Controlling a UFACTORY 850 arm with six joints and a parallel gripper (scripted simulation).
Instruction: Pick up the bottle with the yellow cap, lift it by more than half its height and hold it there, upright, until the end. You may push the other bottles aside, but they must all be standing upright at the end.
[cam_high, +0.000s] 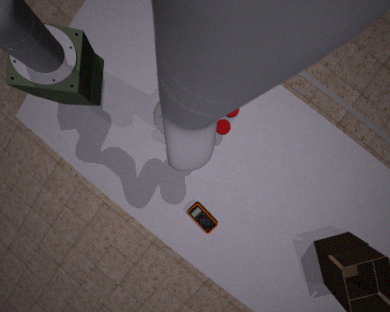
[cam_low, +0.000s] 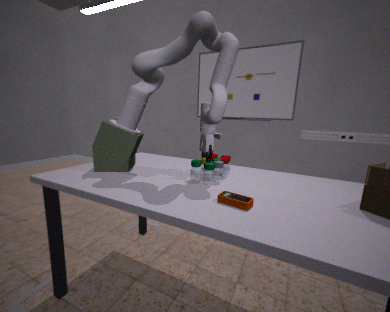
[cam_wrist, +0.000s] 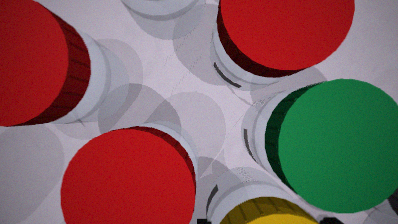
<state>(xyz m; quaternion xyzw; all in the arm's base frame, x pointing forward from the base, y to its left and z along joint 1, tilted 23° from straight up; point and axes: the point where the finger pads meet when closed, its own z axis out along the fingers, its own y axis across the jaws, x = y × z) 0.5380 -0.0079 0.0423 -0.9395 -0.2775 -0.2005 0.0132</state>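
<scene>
Right now my hand is 4 cm above the yellow-capped bottle. From my hand the other things lie so: grey-capped bottle (8 cm ahead, 5 cm to the right, 4 cm below); cardboard box (78 cm ahead, 20 cm to the right, 2 cm below); orange multimeter (19 cm ahead, 31 cm to the right, 8 cm below).
</scene>
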